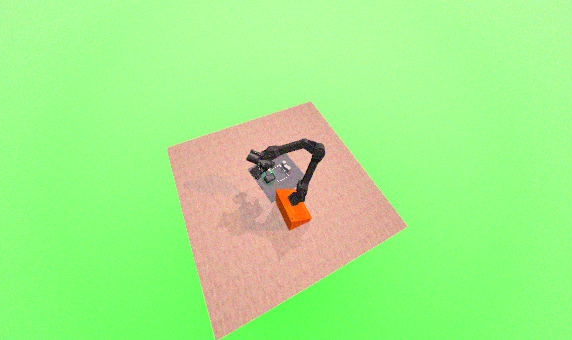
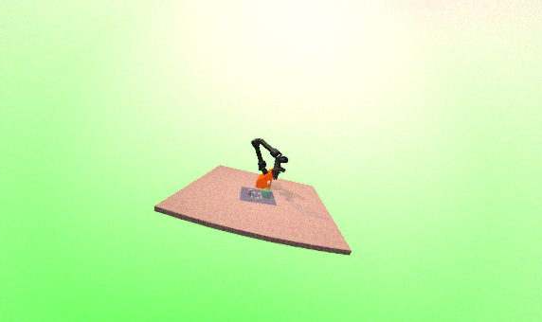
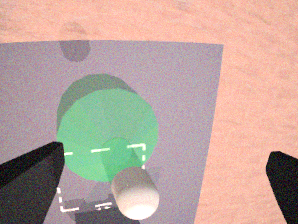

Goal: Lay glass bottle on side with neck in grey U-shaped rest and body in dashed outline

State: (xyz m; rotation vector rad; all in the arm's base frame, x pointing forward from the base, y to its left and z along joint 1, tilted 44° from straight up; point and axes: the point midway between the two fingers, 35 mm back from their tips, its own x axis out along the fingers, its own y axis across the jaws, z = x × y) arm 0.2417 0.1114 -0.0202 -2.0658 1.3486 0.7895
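The green glass bottle lies 10 mm ahead of my gripper tip, 50 mm to the right of it and 90 mm below it. Also, from my gripper tip: grey mat (20 mm ahead, 120 mm to the right, 180 mm below).
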